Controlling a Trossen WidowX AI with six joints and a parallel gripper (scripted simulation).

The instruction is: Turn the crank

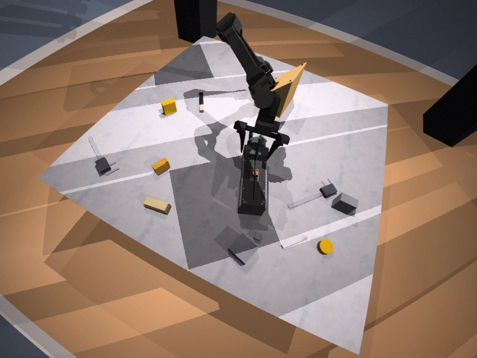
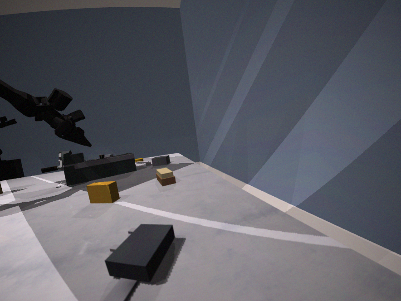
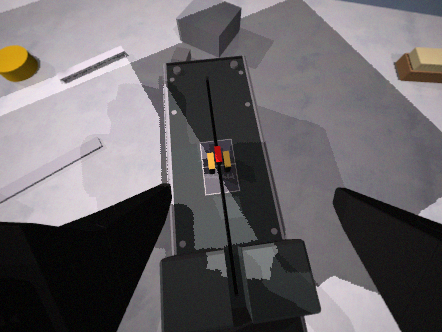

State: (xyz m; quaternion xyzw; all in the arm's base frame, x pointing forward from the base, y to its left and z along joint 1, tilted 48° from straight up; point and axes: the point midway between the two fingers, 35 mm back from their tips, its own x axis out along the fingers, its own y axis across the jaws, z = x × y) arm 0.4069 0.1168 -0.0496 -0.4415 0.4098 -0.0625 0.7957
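My gripper tip is now 13 cm past the dark brown crank handle, 7 cm to the left of it and 6 cm above it. The rest, counted from my gripper tip: tan block: 29 cm ahead, 22 cm to the right, 12 cm below; then yellow disc: 11 cm ahead, 37 cm to the left, 12 cm below; then red pointer: 4 cm ahead, 3 cm to the left, 5 cm below.
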